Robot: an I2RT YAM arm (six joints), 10 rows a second.
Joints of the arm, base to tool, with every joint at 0 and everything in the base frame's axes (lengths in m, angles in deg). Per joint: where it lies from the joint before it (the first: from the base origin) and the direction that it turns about. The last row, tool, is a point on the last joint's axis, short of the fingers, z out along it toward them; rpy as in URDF.
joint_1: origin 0 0 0.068 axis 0 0 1
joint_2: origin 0.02 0.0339 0.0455 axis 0 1 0
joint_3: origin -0.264 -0.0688 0 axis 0 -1 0
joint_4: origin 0.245 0.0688 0.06 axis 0 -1 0
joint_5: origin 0.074 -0.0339 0.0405 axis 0 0 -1
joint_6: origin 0.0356 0 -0.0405 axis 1 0 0
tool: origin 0 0 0 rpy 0 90 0
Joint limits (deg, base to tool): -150..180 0..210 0..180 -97..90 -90..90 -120..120
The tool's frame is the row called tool.
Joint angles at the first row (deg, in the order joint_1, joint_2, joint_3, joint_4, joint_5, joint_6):
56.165 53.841 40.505 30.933 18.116 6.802
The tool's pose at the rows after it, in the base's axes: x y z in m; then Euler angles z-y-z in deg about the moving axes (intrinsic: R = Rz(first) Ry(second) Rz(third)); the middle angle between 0 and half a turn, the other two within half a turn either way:
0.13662 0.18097 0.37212 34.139 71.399 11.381
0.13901 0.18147 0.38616 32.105 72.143 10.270
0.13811 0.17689 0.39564 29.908 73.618 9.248
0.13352 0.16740 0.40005 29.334 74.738 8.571
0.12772 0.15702 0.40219 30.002 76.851 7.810
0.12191 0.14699 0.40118 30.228 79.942 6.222
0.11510 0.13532 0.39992 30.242 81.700 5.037
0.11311 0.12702 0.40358 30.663 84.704 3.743
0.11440 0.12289 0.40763 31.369 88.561 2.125
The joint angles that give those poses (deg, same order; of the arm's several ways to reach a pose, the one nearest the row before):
56.146 56.250 43.058 33.142 20.802 4.035
55.988 56.861 46.758 29.512 22.666 2.538
55.834 56.018 49.133 24.986 24.800 1.441
55.476 53.624 49.702 20.829 25.155 1.209
55.030 50.816 50.229 15.045 24.329 1.747
54.687 48.119 50.648 8.498 24.059 1.680
54.243 45.063 50.449 3.687 23.734 1.359
52.824 43.947 52.608 -2.946 22.062 1.590
51.166 44.399 55.626 -9.698 19.790 1.607

